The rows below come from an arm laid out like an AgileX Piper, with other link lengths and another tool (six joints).
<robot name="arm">
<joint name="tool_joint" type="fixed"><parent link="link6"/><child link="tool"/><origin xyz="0.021 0 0.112" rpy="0 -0.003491 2.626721"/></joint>
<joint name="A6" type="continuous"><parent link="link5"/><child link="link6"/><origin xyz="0 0.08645 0" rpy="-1.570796 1.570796 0"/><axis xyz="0 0 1"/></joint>
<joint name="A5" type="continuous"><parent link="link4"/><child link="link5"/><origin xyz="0 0 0" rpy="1.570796 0 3.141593"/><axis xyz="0 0 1"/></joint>
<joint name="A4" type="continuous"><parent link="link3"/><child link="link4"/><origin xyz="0.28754 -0.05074 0" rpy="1.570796 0 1.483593"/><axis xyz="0 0 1"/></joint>
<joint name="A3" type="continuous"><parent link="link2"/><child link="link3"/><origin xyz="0.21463 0.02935 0" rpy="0 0 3.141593"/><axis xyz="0 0 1"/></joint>
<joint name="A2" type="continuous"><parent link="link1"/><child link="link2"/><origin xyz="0 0 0" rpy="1.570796 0 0"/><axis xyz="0 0 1"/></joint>
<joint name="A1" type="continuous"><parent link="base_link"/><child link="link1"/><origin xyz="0 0 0.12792" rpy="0 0 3.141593"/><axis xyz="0 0 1"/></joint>
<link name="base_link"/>
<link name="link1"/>
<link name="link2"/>
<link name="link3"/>
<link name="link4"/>
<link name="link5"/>
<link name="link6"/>
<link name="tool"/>
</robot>
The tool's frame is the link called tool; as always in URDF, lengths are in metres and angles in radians. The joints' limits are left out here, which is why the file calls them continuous.
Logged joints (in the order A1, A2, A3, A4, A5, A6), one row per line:
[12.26, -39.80, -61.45, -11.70, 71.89, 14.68]
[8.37, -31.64, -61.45, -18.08, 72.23, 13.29]
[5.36, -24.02, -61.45, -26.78, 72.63, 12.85]
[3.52, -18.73, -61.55, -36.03, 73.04, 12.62]
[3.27, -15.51, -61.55, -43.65, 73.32, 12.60]
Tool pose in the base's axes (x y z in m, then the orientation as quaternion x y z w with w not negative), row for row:
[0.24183, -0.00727, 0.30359, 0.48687, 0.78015, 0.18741, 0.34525]
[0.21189, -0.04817, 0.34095, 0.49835, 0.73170, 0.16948, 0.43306]
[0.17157, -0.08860, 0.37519, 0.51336, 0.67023, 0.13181, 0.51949]
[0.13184, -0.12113, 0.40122, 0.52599, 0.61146, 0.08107, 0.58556]
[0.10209, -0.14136, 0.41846, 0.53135, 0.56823, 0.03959, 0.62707]
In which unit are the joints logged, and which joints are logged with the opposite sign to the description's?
The joints are logged in degrees. Opposite sign: A2.
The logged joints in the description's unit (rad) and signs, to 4 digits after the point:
[0.2140, 0.6946, -1.0725, -0.2042, 1.2547, 0.2562]
[0.1461, 0.5522, -1.0725, -0.3156, 1.2607, 0.2320]
[0.0935, 0.4192, -1.0725, -0.4674, 1.2676, 0.2243]
[0.0614, 0.3269, -1.0743, -0.6288, 1.2748, 0.2203]
[0.0571, 0.2707, -1.0743, -0.7618, 1.2797, 0.2199]

